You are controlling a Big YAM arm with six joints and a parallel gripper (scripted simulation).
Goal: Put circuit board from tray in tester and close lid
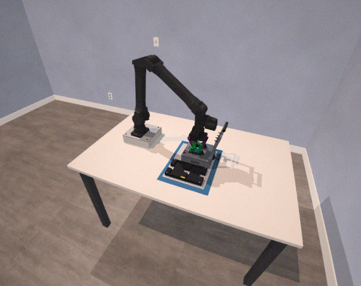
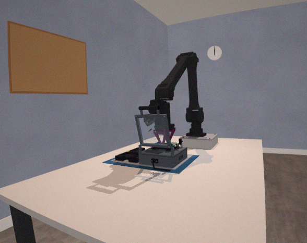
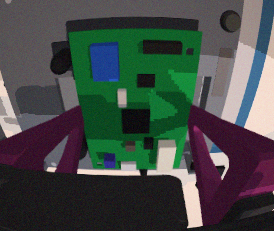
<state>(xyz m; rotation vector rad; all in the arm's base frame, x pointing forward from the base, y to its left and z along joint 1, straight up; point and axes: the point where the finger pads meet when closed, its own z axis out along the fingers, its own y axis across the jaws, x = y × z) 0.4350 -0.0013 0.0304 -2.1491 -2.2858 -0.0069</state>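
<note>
The green circuit board lies right at my hand. Round my hand: clear lid (13 cm ahead, 1 cm to the left, 9 cm above); then small latch hook (6 cm behind, 5 cm to the left).
</note>
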